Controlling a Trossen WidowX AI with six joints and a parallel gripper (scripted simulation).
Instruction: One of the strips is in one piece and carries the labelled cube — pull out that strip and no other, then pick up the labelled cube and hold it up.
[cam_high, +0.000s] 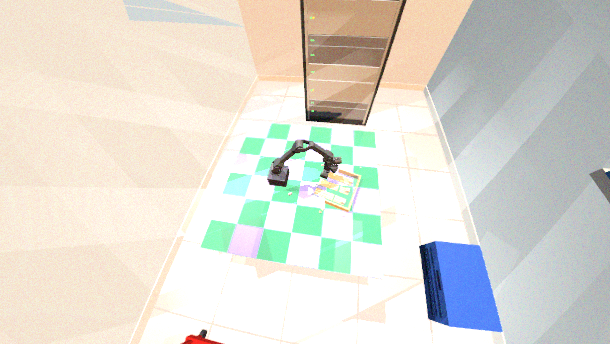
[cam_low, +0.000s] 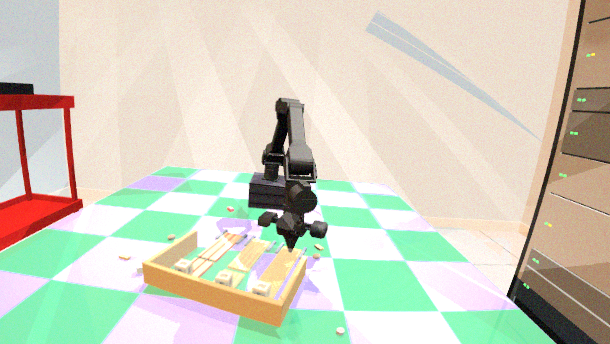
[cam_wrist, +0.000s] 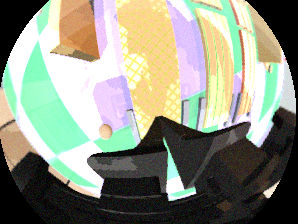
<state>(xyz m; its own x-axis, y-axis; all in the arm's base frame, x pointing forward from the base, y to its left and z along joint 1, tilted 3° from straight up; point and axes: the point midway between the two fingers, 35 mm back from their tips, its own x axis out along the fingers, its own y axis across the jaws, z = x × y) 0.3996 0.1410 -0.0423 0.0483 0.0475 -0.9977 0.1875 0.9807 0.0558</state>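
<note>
My gripper tip is 100 mm short of the strip and 20 mm to the left of it.
</note>
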